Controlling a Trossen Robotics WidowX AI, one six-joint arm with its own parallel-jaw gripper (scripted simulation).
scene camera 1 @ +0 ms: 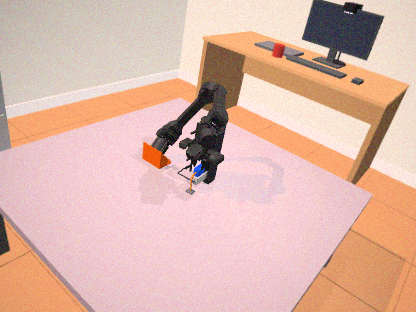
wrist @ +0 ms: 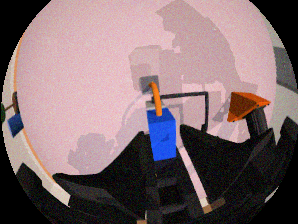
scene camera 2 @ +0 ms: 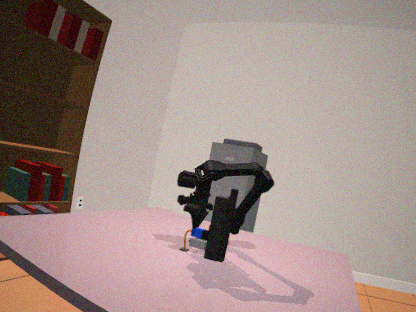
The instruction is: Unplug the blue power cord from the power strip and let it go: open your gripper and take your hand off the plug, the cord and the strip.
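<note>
I can see my gripper (scene camera 2: 195,228), (scene camera 1: 198,168), (wrist: 162,132), so scene camera 2, scene camera 1 and the wrist view show it. There is a blue plug (wrist: 162,129) too, which I see in the wrist view.
</note>
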